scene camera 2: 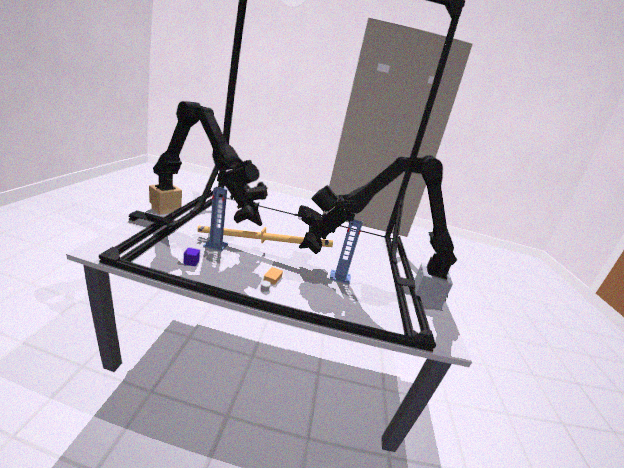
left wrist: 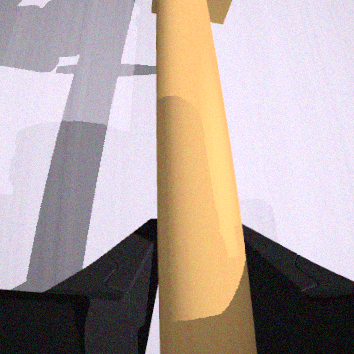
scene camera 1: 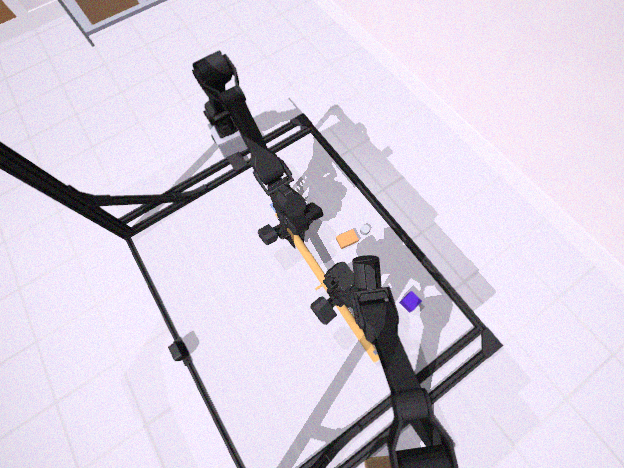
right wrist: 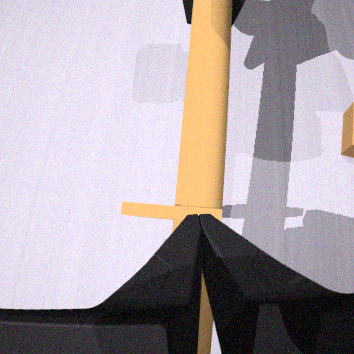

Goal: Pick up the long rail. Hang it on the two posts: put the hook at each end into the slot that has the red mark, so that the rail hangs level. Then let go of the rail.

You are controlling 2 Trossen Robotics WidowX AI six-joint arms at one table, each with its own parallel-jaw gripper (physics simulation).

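Places are measured from the left arm's base along level axes (x ahead, y left, z up), in centimetres.
Pixels of known places: left gripper, between the fingertips: (scene camera 2: 300, 245) (left wrist: 191, 230) (scene camera 1: 298, 245) (right wrist: 208, 25); right gripper, between the fingertips: (scene camera 2: 261, 225) (right wrist: 198, 224); left arm's base, origin of its link: (scene camera 2: 436, 272) (scene camera 1: 225, 128); right arm's base, origin of its link: (scene camera 2: 165, 187).
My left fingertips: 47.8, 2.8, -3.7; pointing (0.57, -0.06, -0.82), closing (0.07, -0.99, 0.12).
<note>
For each thing: its top centre in the pictures, then the offset to it from my left fingertips, as dx, dy, dz. "spot": a spot on its surface instead.
- purple cube, centre of its top: (scene camera 1: 412, 300) (scene camera 2: 191, 251) +29.5, +21.1, -2.3
- orange block, centre of its top: (scene camera 1: 347, 238) (scene camera 2: 273, 273) +3.7, +15.1, -4.3
- small white cylinder, centre of its top: (scene camera 2: 265, 283) (scene camera 1: 365, 228) +3.7, +21.6, -4.3
- black frame, a spot on its surface: (scene camera 2: 264, 304) (scene camera 1: 384, 207) spot: +0.4, +30.8, -4.4
The long yellow rail (scene camera 1: 310, 262) (scene camera 2: 231, 233) (left wrist: 193, 158) (right wrist: 204, 123) stretches between both arms, low over the table. My left gripper (scene camera 1: 292, 232) (scene camera 2: 312, 241) (left wrist: 191, 230) is shut on the rail near one end. My right gripper (scene camera 1: 331, 285) (scene camera 2: 247, 214) (right wrist: 198, 224) is shut with nothing between its fingers; the rail passes beneath it, its flat cross-piece just past the fingertips. Two blue slotted posts (scene camera 2: 218, 214) (scene camera 2: 349, 248) stand upright, in front of the rail in scene camera 2. The rail hangs on neither post.
A purple cube (scene camera 1: 410, 301) (scene camera 2: 191, 256), an orange block (scene camera 1: 347, 239) (scene camera 2: 273, 275) (right wrist: 348, 130) and a small white cylinder (scene camera 1: 365, 228) (scene camera 2: 265, 288) lie on the table. A black frame (scene camera 1: 375, 204) (scene camera 2: 264, 304) borders the table top.
</note>
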